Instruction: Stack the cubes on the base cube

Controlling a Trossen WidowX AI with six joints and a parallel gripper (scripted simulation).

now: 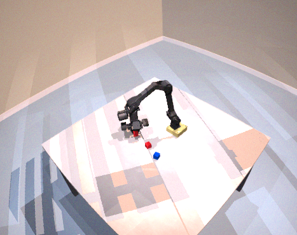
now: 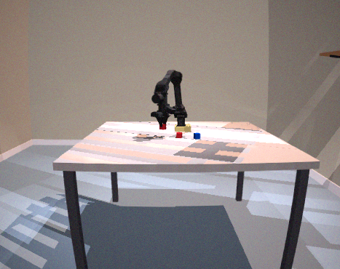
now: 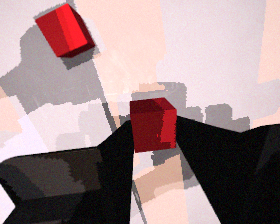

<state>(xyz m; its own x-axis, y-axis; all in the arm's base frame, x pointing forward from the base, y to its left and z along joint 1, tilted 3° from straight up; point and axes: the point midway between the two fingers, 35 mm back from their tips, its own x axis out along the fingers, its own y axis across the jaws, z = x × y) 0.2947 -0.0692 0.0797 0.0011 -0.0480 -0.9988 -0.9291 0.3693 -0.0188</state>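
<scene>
My gripper tip is now 30 mm past the blue cube, 220 mm to the right of it and 60 mm above it.
</scene>
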